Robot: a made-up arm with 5 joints. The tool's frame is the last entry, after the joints.
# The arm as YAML. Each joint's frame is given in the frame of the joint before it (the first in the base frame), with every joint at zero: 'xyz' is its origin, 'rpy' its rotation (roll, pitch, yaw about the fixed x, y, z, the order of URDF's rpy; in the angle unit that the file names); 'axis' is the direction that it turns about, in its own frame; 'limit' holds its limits. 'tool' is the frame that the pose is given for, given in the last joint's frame.
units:
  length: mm
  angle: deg
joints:
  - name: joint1
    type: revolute
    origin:
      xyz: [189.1, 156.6, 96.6]
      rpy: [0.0, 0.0, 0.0]
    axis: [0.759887, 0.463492, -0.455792]
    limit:
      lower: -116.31
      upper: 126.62
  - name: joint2
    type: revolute
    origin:
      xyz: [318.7, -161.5, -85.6]
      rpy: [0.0, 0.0, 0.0]
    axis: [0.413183, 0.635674, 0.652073]
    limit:
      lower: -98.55
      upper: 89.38
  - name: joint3
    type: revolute
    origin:
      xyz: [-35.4, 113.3, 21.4]
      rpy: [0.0, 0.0, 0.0]
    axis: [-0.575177, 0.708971, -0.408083]
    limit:
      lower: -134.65
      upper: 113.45
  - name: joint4
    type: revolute
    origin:
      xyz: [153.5, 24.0, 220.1]
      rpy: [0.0, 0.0, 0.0]
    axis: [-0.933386, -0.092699, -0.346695]
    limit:
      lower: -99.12
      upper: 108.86
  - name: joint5
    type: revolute
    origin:
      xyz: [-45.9, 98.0, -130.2]
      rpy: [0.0, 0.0, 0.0]
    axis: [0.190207, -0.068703, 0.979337]
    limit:
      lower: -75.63
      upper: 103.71
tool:
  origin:
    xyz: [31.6, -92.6, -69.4]
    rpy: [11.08, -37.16, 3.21]
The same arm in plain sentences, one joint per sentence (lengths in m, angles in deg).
The arm has five revolute joints in a row. What follows holds with every joint at zero, and every direction is one of the base frame's.
Joint 1 is mounted 0.1891 m along +x and 0.1566 m along +y and 0.0966 m along +z from the base frame's origin and turns about the direction (0.759887, 0.463492, -0.455792), from -116.31 to 126.62 deg.
Joint 2 is mounted 0.3187 m along +x and 0.1615 m along -y and 0.0856 m along -z from joint 1 and turns about the direction (0.413183, 0.635674, 0.652073), from -98.55 to 89.38 deg.
Joint 3 is mounted 0.0354 m along -x and 0.1133 m along +y and 0.0214 m along +z from joint 2 and turns about the direction (-0.575177, 0.708971, -0.408083), from -134.65 to 113.45 deg.
Joint 4 is mounted 0.1535 m along +x and 0.024 m along +y and 0.2201 m along +z from joint 3 and turns about the direction (-0.933386, -0.092699, -0.346695), from -99.12 to 108.86 deg.
Joint 5 is mounted 0.0459 m along -x and 0.098 m along +y and 0.1302 m along -z from joint 4 and turns about the direction (0.190207, -0.068703, 0.979337), from -75.63 to 103.71 deg.
The tool frame, which is the frame that the pose is given for, is mounted 0.0316 m along +x and 0.0926 m along -y and 0.0694 m along -z from joint 5; its axes are the base frame's turned by roll 11.08, pitch -37.16 and yaw 3.21 deg (as in URDF: about the fixed x, then y, then z).

